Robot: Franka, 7 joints.
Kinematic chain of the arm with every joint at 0, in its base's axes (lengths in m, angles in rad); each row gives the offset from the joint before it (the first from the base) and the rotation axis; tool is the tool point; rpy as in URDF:
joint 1: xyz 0 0 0.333 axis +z
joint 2: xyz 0 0 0 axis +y
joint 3: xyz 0 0 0.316 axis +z
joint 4: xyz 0.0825 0 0 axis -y
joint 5: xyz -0.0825 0 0.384 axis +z
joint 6: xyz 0 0 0 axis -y
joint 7: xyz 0.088 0 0 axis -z
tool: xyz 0 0 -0.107 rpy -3.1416 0 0
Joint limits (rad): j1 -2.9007..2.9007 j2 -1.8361..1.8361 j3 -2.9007..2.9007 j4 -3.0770..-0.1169 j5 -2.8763..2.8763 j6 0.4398..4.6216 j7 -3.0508..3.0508
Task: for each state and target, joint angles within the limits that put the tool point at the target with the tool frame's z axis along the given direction. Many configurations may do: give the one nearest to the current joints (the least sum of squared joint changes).
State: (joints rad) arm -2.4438 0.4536 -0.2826 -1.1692 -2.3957 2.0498 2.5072
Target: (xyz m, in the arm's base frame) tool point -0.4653 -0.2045 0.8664 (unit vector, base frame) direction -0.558 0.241 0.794
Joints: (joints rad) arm -2.4369 -0.1962 -0.2036 -1.5927 -2.5946 2.0992 2.5072
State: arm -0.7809 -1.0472 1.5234 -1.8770 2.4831 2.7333 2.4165
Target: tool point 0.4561 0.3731 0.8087 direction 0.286 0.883 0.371
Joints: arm -1.1285 -0.5556 1.3072 -1.4658 2.4283 2.1940 2.4165
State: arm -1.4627 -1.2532 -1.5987 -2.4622 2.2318 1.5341 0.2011
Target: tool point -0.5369 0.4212 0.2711 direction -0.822 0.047 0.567
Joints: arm -1.5959 -1.0525 -2.1028 -1.7689 2.0093 1.9793 0.2011
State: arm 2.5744 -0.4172 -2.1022 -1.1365 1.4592 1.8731 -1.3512
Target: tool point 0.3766 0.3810 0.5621 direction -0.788 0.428 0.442
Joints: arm 2.4671 -0.5027 -1.6903 -1.9165 1.4377 1.3230 -1.3512
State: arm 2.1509 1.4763 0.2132 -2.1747 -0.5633 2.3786 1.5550
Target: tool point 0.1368 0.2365 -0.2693 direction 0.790 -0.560 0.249
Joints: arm 1.8096 1.8361 -0.2272 -1.5086 -0.6822 1.6184 1.5550
